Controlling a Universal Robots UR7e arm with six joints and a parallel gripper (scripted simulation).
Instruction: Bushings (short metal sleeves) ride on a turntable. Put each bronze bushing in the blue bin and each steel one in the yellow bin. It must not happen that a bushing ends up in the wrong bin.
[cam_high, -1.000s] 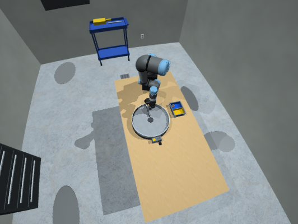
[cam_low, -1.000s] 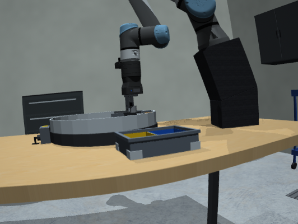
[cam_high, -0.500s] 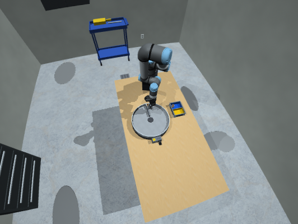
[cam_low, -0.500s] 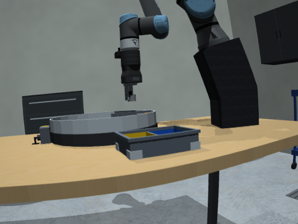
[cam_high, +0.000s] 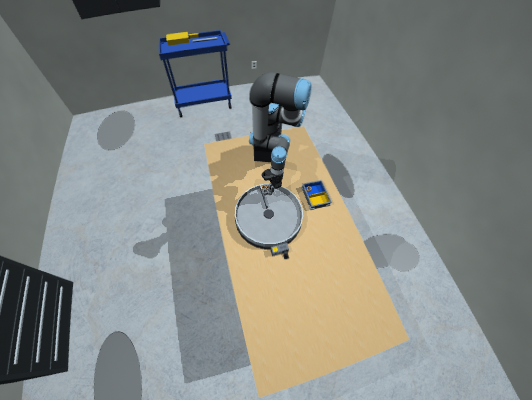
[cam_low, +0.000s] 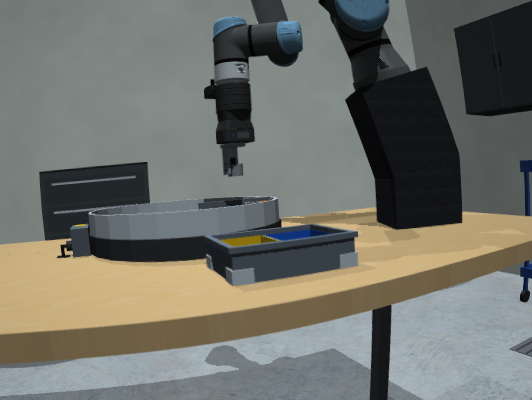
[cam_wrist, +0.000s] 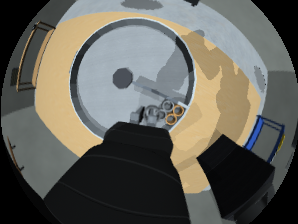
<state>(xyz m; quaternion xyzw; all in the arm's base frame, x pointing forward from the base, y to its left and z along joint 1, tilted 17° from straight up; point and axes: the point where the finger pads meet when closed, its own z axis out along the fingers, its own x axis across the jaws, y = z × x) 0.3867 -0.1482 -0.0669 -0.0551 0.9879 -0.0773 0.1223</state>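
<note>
My gripper is now 90 mm short of the grey two-part tray, 310 mm to the right of it and 140 mm above it. From my hand the other things lie so: round grey turntable: 100 mm ahead, 60 mm to the right, 110 mm below.
</note>
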